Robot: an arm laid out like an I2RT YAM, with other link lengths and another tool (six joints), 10 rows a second.
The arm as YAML. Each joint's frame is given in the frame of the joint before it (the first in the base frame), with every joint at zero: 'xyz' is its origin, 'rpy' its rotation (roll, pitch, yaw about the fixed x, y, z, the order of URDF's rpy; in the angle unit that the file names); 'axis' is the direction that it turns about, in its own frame. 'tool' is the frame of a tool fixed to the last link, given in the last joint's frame.
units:
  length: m
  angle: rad
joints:
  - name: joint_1
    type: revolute
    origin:
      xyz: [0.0, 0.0, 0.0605]
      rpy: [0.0, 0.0, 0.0]
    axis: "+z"
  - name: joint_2
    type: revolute
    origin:
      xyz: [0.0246, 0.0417, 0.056]
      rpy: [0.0, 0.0, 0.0]
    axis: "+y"
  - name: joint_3
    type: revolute
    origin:
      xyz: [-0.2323, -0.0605, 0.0]
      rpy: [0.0, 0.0, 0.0]
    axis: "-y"
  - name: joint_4
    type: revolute
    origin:
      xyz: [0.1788, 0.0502, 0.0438]
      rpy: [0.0, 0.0, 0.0]
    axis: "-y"
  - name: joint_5
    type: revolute
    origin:
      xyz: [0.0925, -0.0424, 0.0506]
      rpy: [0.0, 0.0, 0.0]
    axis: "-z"
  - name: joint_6
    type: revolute
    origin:
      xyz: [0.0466, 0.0, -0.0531]
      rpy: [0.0, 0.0, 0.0]
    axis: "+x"
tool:
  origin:
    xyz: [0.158, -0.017, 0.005]
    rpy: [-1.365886, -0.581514, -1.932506]
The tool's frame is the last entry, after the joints.
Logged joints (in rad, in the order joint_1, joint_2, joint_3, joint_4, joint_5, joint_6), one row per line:
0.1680, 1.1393, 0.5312, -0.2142, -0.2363, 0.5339
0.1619, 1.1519, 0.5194, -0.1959, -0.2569, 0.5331
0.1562, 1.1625, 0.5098, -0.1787, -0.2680, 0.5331
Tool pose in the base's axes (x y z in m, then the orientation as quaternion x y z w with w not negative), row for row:
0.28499, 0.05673, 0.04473, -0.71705, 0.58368, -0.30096, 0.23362
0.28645, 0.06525, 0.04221, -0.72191, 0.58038, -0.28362, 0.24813
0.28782, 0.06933, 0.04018, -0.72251, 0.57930, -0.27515, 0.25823
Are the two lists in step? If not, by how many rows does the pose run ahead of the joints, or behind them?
The pose runs 2 rows behind the joints: the pose in row i belongs to the joints in row i - 2.
